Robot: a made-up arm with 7 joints. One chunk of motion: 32 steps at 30 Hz.
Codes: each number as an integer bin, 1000 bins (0 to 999) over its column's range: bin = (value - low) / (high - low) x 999, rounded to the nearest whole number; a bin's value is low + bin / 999 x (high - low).
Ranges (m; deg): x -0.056..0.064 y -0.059..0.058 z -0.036..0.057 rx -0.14..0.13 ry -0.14..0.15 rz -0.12..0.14
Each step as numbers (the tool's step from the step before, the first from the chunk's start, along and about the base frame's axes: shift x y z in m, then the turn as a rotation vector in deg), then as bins.
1 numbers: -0.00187 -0.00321 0.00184 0.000 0.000 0.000
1 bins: 451 476 406 518 482 461
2 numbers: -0.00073 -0.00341 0.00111 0.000 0.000 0.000
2 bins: 460 475 399 518 482 461
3 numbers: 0.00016 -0.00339 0.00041 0.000 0.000 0.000
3 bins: 468 475 391 518 482 461
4 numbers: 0.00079 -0.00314 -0.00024 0.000 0.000 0.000
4 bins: 473 477 384 518 482 461
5 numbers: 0.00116 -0.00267 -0.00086 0.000 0.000 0.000
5 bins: 476 481 377 518 482 461
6 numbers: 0.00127 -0.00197 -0.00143 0.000 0.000 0.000
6 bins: 477 487 371 518 482 461
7 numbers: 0.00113 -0.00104 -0.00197 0.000 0.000 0.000
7 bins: 476 495 366 518 482 461
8 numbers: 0.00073 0.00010 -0.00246 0.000 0.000 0.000
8 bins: 472 505 360 518 482 461
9 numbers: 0.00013 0.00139 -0.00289 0.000 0.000 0.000
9 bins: 467 516 356 518 482 461
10 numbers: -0.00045 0.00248 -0.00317 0.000 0.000 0.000
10 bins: 462 525 353 518 482 461
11 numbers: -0.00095 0.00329 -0.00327 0.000 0.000 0.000
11 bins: 458 532 352 518 482 461
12 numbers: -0.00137 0.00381 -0.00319 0.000 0.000 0.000
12 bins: 455 536 352 518 482 461
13 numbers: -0.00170 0.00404 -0.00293 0.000 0.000 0.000
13 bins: 452 538 355 518 482 461
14 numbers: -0.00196 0.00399 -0.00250 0.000 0.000 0.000
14 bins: 450 538 360 518 482 461
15 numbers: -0.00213 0.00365 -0.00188 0.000 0.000 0.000
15 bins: 448 535 367 518 482 461
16 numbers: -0.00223 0.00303 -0.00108 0.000 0.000 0.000
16 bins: 448 530 375 518 482 461
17 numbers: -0.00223 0.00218 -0.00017 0.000 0.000 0.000
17 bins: 448 522 385 518 482 461
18 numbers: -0.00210 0.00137 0.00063 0.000 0.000 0.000
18 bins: 449 515 393 518 482 461
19 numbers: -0.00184 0.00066 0.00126 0.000 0.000 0.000
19 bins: 451 509 400 518 482 461
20 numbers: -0.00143 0.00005 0.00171 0.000 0.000 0.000
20 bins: 454 504 405 518 482 461
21 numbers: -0.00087 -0.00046 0.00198 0.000 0.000 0.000
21 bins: 459 500 408 518 482 461
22 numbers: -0.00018 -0.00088 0.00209 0.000 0.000 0.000
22 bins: 465 496 409 518 482 461
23 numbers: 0.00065 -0.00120 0.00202 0.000 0.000 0.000
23 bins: 472 494 408 518 482 461
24 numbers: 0.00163 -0.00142 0.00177 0.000 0.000 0.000
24 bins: 480 492 406 518 482 461
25 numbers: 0.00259 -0.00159 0.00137 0.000 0.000 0.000
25 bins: 488 490 401 518 482 461
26 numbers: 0.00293 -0.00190 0.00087 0.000 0.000 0.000
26 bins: 491 488 396 518 482 461
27 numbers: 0.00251 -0.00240 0.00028 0.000 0.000 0.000
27 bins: 487 483 390 518 482 461
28 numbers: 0.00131 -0.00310 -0.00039 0.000 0.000 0.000
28 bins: 477 477 383 518 482 461
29 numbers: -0.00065 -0.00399 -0.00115 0.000 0.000 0.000
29 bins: 461 470 374 518 482 461
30 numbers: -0.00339 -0.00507 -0.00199 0.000 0.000 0.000
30 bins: 438 460 365 518 482 461
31 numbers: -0.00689 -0.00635 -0.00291 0.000 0.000 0.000
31 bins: 409 450 355 518 482 461
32 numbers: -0.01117 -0.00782 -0.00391 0.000 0.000 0.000
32 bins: 373 437 345 518 482 461
